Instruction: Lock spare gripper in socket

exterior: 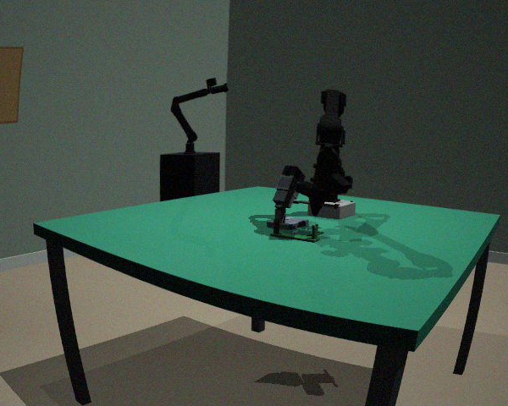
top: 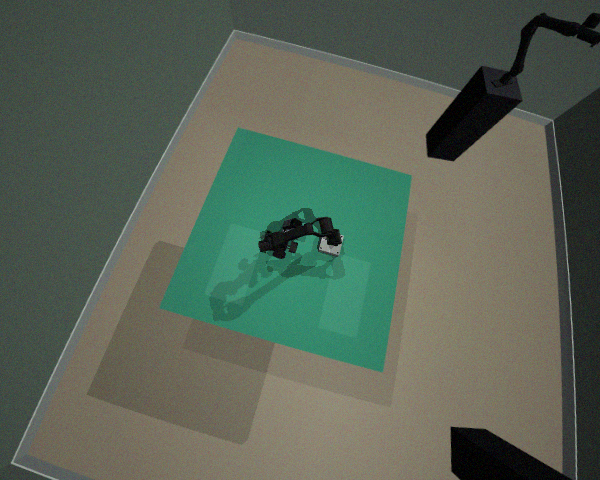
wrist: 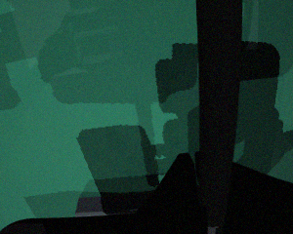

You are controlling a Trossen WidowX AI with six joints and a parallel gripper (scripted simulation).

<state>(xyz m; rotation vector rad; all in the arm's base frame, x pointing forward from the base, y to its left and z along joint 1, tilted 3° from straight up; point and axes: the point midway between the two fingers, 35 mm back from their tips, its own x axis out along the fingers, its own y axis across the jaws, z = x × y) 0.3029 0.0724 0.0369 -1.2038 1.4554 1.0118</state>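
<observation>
Now: gripper tip 30 mm past the mount and 100 mm to the left of it. The rest, counted from my gripper tip: spare gripper (40 mm behind, 100 mm to the right, 70 mm above); green cradle (100 mm ahead, 10 mm to the right, 20 mm below).
</observation>
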